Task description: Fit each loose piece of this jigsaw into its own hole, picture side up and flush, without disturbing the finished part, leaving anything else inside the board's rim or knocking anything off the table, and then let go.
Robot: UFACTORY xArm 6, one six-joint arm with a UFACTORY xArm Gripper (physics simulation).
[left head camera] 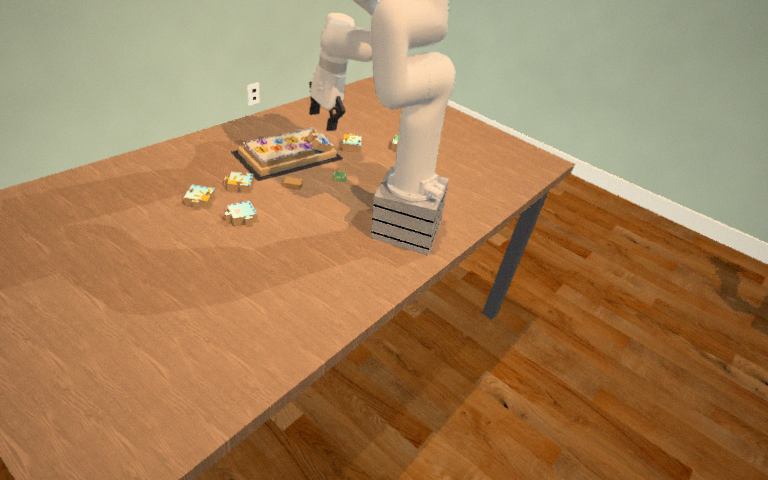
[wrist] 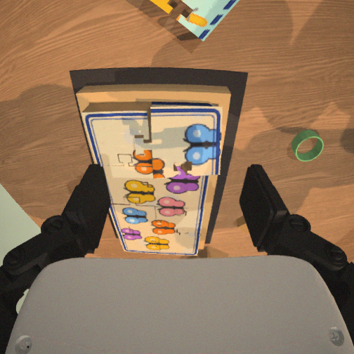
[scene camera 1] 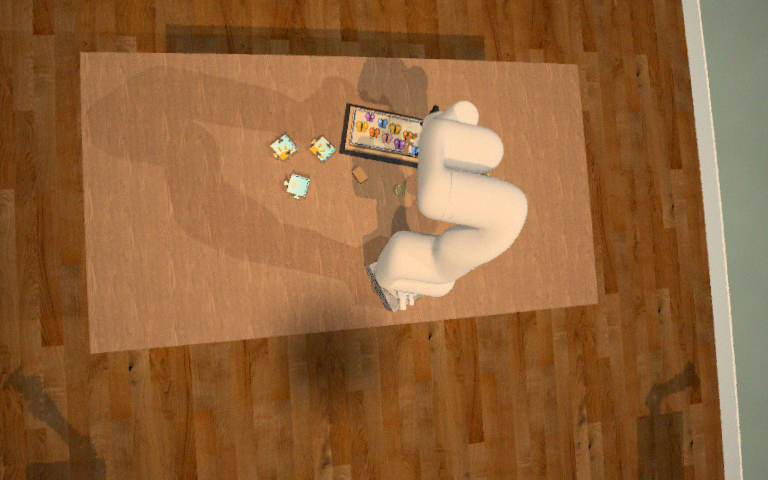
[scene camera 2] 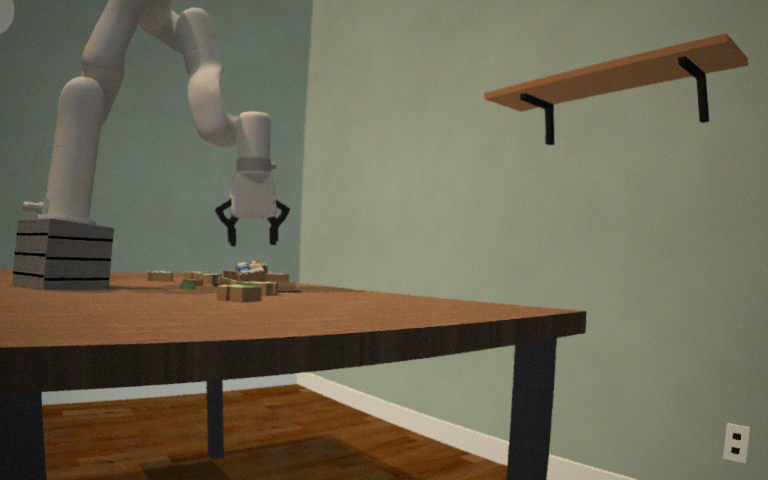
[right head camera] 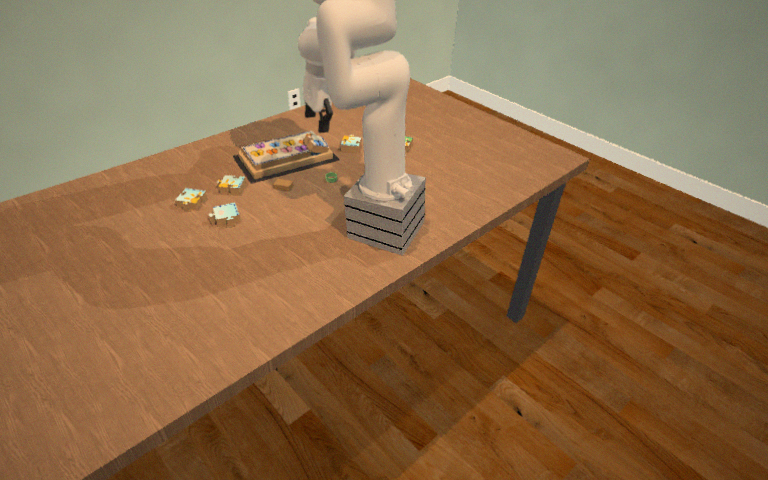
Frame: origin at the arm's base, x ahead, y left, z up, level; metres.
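Seen in the pictures: gripper, between the fingertips: (left head camera: 322,122) (scene camera 2: 253,245) (right head camera: 316,124); arm's base, origin of its link: (left head camera: 412,186) (scene camera 2: 65,223) (right head camera: 385,186).
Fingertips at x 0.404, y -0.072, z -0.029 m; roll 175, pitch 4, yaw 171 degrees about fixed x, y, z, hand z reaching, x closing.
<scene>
Offsets run from my fingertips to a thing's middle.
The wooden board (left head camera: 286,165) (scene camera 1: 387,159) (wrist: 155,93) lies on a dark base, its finished part showing coloured butterflies. A cream corner piece with a blue butterfly @[0.002 m ahead, 0.006 m left, 0.060 m down] (scene camera 2: 249,268) (wrist: 167,131) is picture side up at one end, tilted and proud, overlapping its neighbours. The corner piece beside it (wrist: 111,142) also looks raised, its brown side showing along the outer edge. My gripper (left head camera: 323,118) (right head camera: 316,121) (scene camera 2: 253,243) (wrist: 175,182) is open and empty above that end of the board. The arm hides that end in scene camera 1.
Three mint pieces @[0.015 m back, 0.413 m left, 0.090 m down] (scene camera 1: 283,147) @[0.012 m back, 0.296 m left, 0.090 m down] (scene camera 1: 322,148) @[0.131 m back, 0.375 m left, 0.090 m down] (scene camera 1: 297,185) lie on the table past the other end. Another mint piece @[0.023 m back, 0.110 m right, 0.090 m down] (left head camera: 352,139) and a partly hidden green-marked piece @[0.121 m back, 0.235 m right, 0.090 m down] (left head camera: 395,140) lie on the near-end side. A brown block @[0.089 m back, 0.177 m left, 0.095 m down] (scene camera 1: 359,174) and green ring @[0.137 m back, 0.048 m left, 0.095 m down] (scene camera 1: 400,190) (wrist: 307,145) lie beside the board.
</scene>
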